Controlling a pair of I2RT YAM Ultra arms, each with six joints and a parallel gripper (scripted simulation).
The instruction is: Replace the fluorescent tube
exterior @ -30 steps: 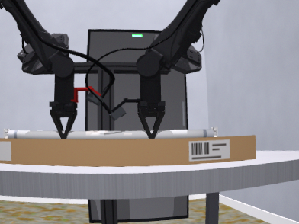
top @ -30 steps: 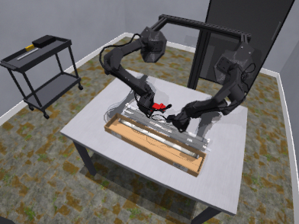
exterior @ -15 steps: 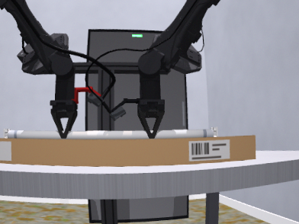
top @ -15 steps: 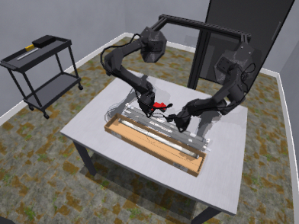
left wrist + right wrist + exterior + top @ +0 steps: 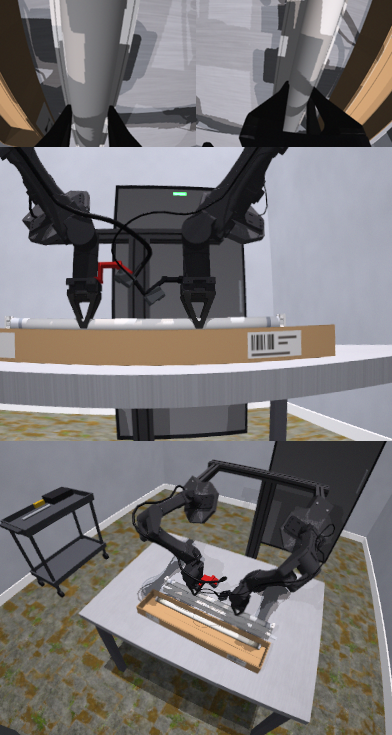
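Now: right hand 1 cm short of the light fixture, 12 cm to the right of it and 1 cm above it. The rest, counted from my right hand: carton: 16 cm ahead, 11 cm to the left, 4 cm below; old fluorescent tube: 11 cm ahead, 11 cm to the left, 5 cm below; LED tube: 12 cm to the left.
Right now the LED tube is 120 mm to the right of my left hand. From my left hand the other things lie so: light fixture 120 mm to the right, 10 mm below; carton 150 mm ahead, 130 mm to the right, 40 mm below; old fluorescent tube 100 mm ahead, 130 mm to the right, 50 mm below.
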